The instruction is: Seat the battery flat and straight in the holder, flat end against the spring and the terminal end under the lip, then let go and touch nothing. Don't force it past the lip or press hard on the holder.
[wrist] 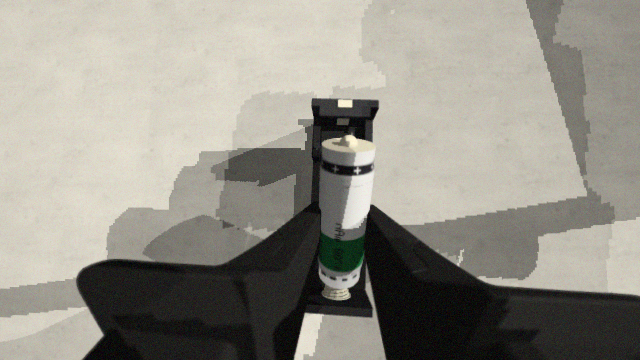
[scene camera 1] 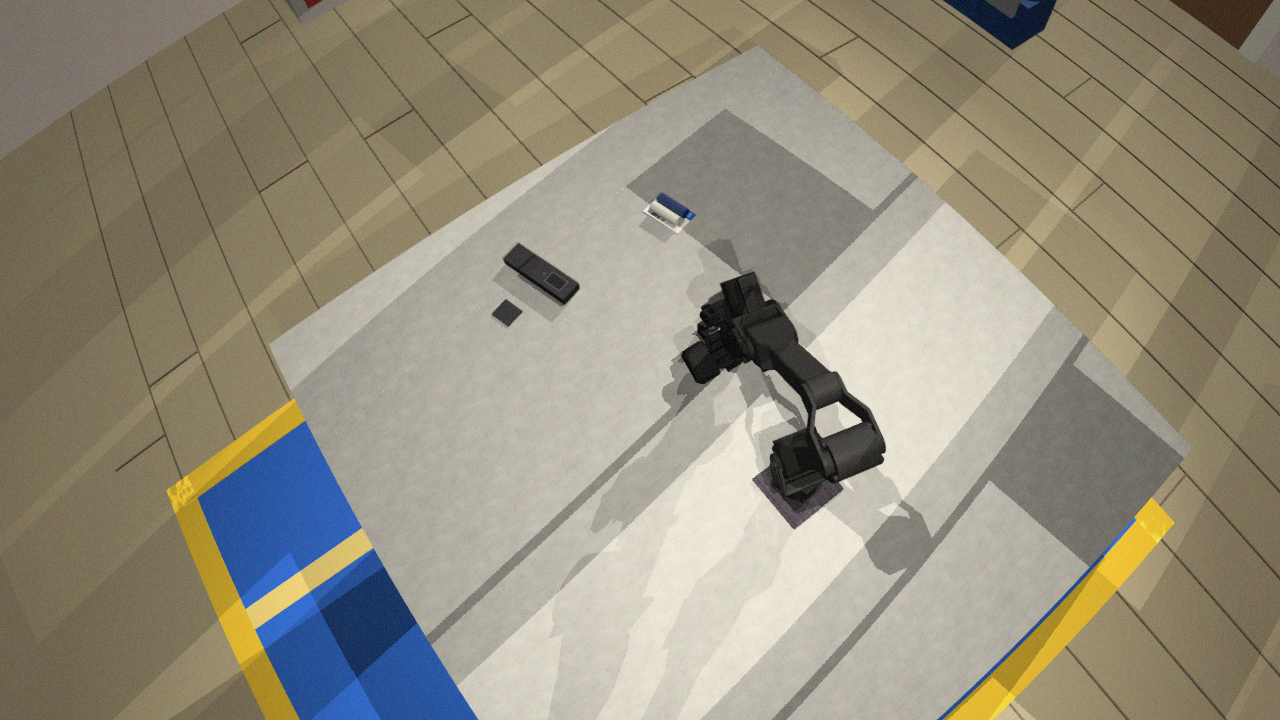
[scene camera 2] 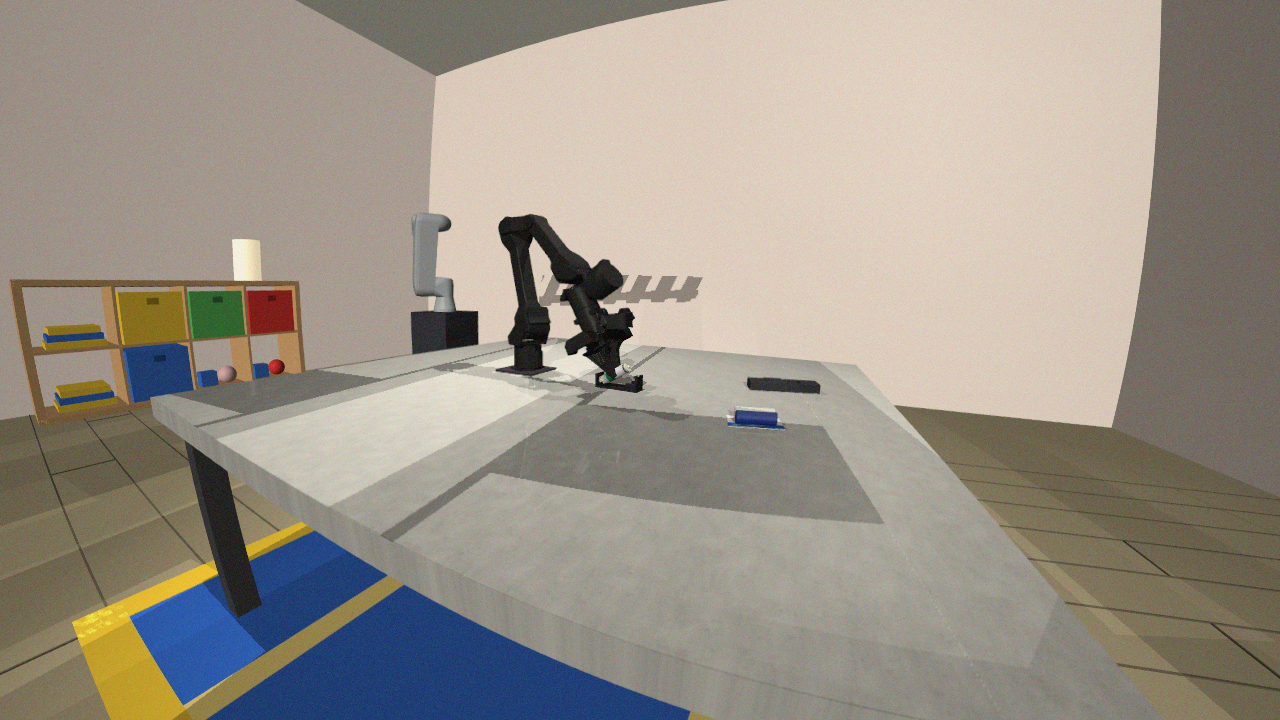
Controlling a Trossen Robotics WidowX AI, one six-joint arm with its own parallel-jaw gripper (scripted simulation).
Labels:
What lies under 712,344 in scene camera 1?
My gripper.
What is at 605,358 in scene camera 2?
My gripper.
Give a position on a black remote-like bar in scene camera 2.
776,384

